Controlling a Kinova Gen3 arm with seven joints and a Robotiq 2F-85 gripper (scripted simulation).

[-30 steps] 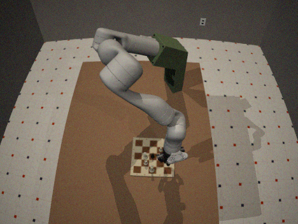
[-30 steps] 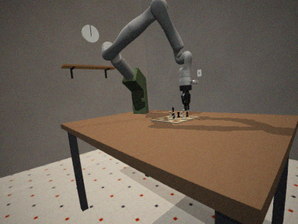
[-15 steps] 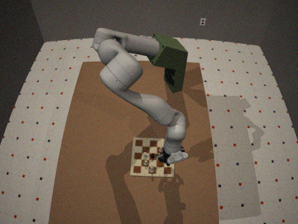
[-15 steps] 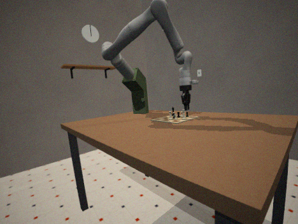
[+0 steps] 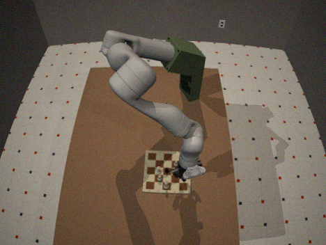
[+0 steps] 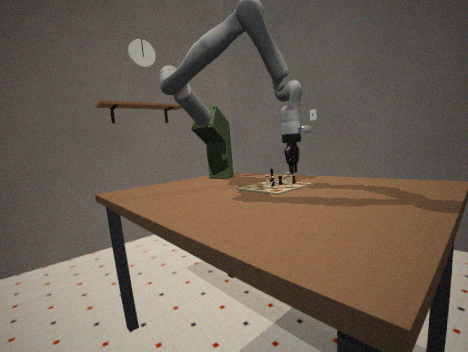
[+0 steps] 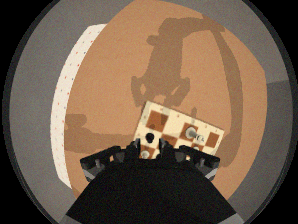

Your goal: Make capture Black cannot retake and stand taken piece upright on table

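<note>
My gripper is now 7 cm to the left of the chessboard, 6 cm past it and 6 cm above it. The rest, counted from my hand: tall black piece: 11 cm behind, 3 cm below, 2 cm to the left.
</note>
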